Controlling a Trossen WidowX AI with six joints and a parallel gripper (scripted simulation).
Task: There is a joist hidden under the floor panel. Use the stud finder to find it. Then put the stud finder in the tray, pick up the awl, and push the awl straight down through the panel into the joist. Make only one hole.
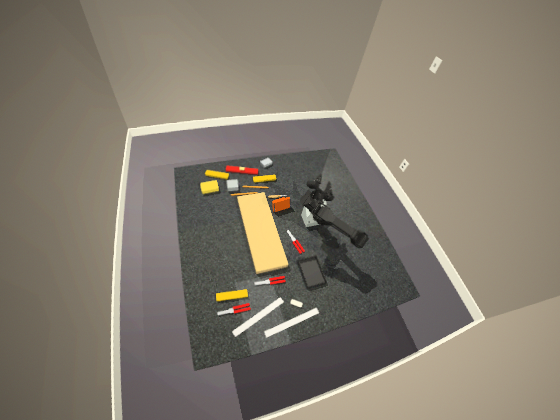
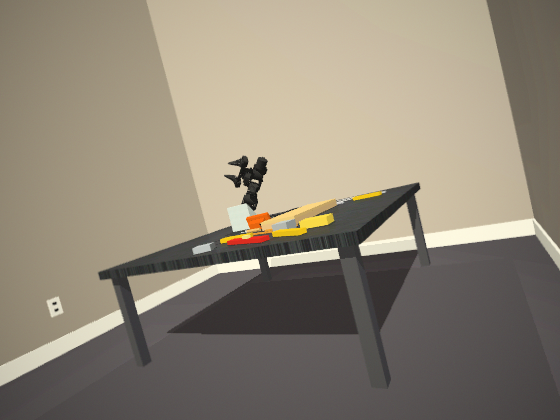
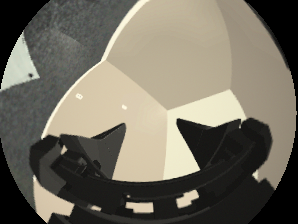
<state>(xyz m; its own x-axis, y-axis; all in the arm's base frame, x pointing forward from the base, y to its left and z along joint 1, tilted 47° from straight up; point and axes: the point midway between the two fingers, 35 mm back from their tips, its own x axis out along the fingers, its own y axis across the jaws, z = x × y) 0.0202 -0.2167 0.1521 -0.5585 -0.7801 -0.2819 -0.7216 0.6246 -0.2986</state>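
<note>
Now: gripper tip 320 mm above the orange stud finder, 210 mm short of it and 110 mm to the left of it. From my gripper tip the other things lie so: awl 340 mm below, 170 mm to the right, 170 mm ahead; dark tray 390 mm to the left, 330 mm below, 150 mm ahead; grey block 460 mm ahead, 330 mm below, 320 mm to the right.
</note>
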